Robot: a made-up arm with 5 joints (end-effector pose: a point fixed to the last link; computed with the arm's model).
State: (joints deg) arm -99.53 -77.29 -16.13 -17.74 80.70
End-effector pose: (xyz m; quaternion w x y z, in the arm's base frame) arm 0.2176 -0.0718 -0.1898 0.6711 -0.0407 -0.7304 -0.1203
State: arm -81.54 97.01 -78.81 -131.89 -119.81
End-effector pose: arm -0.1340 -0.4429 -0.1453 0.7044 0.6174 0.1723 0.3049
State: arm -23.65 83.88 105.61 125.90 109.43
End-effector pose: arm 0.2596 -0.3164 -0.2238 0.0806 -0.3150 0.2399 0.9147
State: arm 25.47 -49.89 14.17 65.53 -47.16
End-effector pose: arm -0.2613 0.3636 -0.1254 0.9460 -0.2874 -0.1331 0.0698
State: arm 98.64 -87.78 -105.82 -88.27 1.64
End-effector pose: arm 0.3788 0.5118 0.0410 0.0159 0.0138 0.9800 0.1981
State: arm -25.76 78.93 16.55 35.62 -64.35
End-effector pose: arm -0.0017 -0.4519 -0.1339 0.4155 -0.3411 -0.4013 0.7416
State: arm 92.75 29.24 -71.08 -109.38 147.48
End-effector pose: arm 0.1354 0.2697 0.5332 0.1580 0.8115 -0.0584 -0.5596
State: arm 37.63 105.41 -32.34 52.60 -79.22
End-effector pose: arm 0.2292 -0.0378 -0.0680 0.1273 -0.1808 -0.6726 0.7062
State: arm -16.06 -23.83 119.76 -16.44 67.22
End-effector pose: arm 0.1396 0.0356 -0.7309 0.4490 0.1531 -0.7599 0.4444
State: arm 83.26 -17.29 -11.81 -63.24 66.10
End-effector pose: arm 0.1468 0.1310 0.4587 0.2393 0.7214 0.1896 -0.6216
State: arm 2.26 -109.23 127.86 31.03 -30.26
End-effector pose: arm 0.0498 -0.1226 -0.6997 0.1265 -0.9022 -0.2155 -0.3516
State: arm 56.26 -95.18 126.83 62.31 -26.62
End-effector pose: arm -0.0663 0.5854 -0.4167 0.6393 -0.7381 -0.0470 -0.2104
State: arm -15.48 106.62 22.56 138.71 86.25
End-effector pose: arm 0.2732 0.0723 -0.0347 0.4002 0.3506 -0.5217 -0.6669
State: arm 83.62 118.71 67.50 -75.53 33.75
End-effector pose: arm -0.1365 0.2620 -0.1827 0.0691 -0.9470 0.0665 -0.3065
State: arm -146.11 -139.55 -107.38 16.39 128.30
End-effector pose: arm -0.2379 0.0858 0.2638 0.4004 0.7350 -0.4771 0.2680
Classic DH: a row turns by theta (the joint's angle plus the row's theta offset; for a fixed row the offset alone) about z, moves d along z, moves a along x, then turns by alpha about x. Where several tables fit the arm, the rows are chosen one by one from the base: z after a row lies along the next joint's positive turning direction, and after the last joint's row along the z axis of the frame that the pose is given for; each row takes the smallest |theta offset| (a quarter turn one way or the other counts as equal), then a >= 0, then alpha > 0; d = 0 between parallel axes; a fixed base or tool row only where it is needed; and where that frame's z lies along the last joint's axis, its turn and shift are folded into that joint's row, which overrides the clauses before.
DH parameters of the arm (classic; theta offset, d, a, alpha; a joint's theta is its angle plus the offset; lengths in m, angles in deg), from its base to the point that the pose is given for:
base (fixed): 90 0.0996 0 90
joint 1: 0 0.0685 0.0605 -90
joint 2: -90 -0.3707 0.0479 90
joint 3: 0 -0.029 -0.1058 -90
joint 4: 90 0.1656 0.0945 90
joint 5: 0 -0.2678 0.0983 -90
tool (fixed): -90 0.0193 0 0

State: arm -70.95 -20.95 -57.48 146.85 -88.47
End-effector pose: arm 0.1173 -0.4210 0.1534 0.5417 -0.3069 -0.0684 0.7796
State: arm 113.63 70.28 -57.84 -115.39 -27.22
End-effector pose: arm -0.0215 0.2647 0.6194 0.9199 0.2013 0.3083 -0.1350
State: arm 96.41 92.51 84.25 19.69 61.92
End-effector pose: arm 0.0243 0.7591 -0.0103 0.3133 -0.4811 0.6980 -0.4279
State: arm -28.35 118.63 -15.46 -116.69 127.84
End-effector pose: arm -0.2265 -0.0224 -0.0657 0.7311 0.6791 0.0035 0.0646
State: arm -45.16 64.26 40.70 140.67 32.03
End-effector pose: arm 0.2649 -0.2483 0.0707 0.2256 0.1905 -0.3575 -0.8860
